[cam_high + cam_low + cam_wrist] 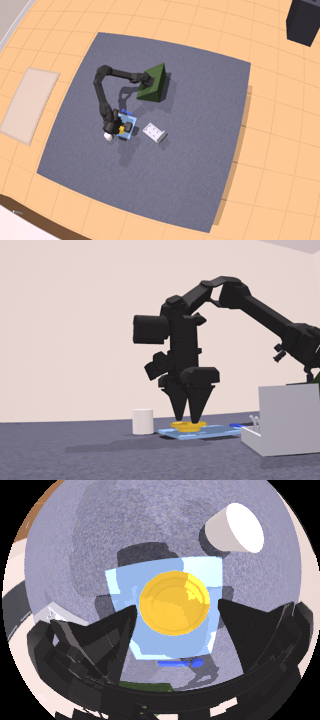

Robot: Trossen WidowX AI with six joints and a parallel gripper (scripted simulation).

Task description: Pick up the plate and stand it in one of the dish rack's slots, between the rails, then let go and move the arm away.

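My gripper tip is now 1 cm above the yellow plate. Round my gripper tip: dish rack (22 cm to the left, 3 cm behind); then white cup (7 cm ahead, 6 cm to the right); then blue spoon (13 cm behind, 2 cm below, 1 cm to the right).
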